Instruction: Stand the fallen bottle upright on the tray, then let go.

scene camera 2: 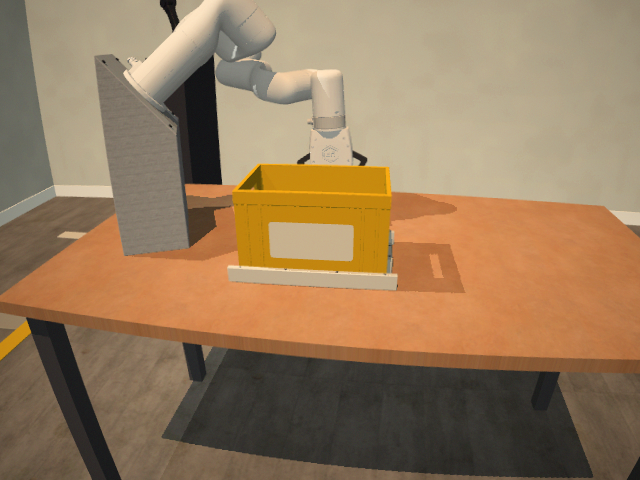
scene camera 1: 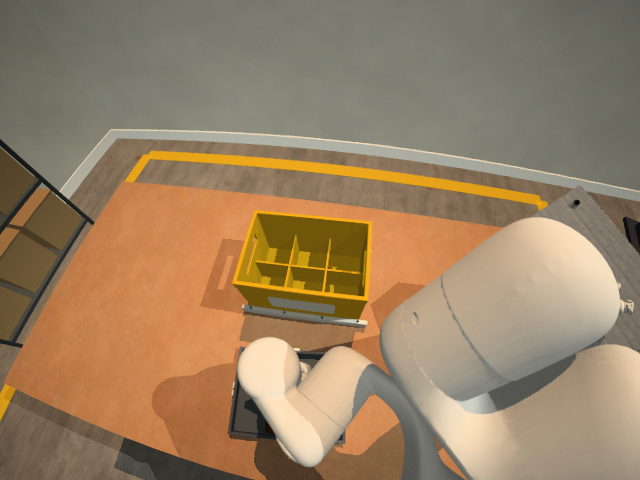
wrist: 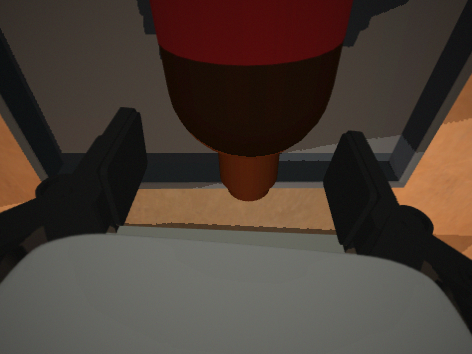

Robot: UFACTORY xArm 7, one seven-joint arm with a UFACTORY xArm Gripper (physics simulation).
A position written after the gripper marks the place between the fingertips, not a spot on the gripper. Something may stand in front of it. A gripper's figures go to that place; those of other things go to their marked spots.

Labels:
The gripper [wrist: 239, 146] is 13 cm from the lens. A brown bottle [wrist: 248, 87] is 10 cm from the lens. A pale rail [wrist: 319, 242] is 29 cm from the lens. The marked spots on the pale rail and the brown bottle are 22 cm apart.

